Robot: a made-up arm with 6 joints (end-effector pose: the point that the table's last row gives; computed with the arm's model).
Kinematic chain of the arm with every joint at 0, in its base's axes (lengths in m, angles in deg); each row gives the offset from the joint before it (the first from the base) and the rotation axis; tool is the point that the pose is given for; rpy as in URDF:
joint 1: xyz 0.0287 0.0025 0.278 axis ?
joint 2: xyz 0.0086 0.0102 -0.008 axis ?
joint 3: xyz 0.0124 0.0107 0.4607 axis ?
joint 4: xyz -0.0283 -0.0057 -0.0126 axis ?
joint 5: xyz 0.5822 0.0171 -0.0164 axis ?
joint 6: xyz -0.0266 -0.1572 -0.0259 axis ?
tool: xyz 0.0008 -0.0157 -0.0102 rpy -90 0 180
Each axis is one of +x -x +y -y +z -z.
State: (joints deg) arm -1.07 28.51 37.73 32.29 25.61 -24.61
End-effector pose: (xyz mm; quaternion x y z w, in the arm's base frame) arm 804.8 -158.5 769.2 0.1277 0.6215 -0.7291 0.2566
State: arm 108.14 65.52 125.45 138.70 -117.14 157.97
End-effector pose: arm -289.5 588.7 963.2 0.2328 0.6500 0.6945 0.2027
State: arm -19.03 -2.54 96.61 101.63 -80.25 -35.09
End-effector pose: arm -154.2 114.8 1210.4 -0.8166 -0.4220 0.2431 0.3098
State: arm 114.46 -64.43 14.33 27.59 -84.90 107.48
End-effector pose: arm 276.0 -276.8 1025.5 0.1048 -0.1713 -0.7055 0.6796
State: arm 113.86 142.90 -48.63 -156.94 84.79 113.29
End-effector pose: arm -13.8 -306.3 35.6 -0.4616 0.6455 0.4926 0.3572
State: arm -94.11 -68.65 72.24 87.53 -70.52 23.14
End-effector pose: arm 100.5 909.4 662.9 -0.8389 0.1948 0.0264 0.5075
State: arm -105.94 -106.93 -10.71 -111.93 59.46 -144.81
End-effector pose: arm 241.0 349.2 719.6 -0.4968 0.2313 0.1614 0.8208
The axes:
joint 1: +z
joint 2: +y
joint 3: -y
joint 4: -x
joint 5: -y
joint 6: -x

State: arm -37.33 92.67 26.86 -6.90 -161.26 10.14
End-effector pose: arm 492.7 -532.2 -285.1 0.7639 -0.0208 -0.4912 0.4180
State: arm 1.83 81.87 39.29 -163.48 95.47 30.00
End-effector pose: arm 904.9 209.3 -86.3 -0.5114 -0.3793 -0.0534 0.7692
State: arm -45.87 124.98 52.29 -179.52 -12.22 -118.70
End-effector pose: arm 521.3 -305.4 -492.7 0.3676 -0.3848 0.7240 0.4389
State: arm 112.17 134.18 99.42 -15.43 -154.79 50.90
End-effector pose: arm -133.1 771.8 -418.9 0.5705 0.7847 0.1274 0.2064
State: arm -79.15 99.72 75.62 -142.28 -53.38 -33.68
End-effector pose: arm 337.8 -839.9 -104.2 0.1808 0.6996 0.5722 0.3880
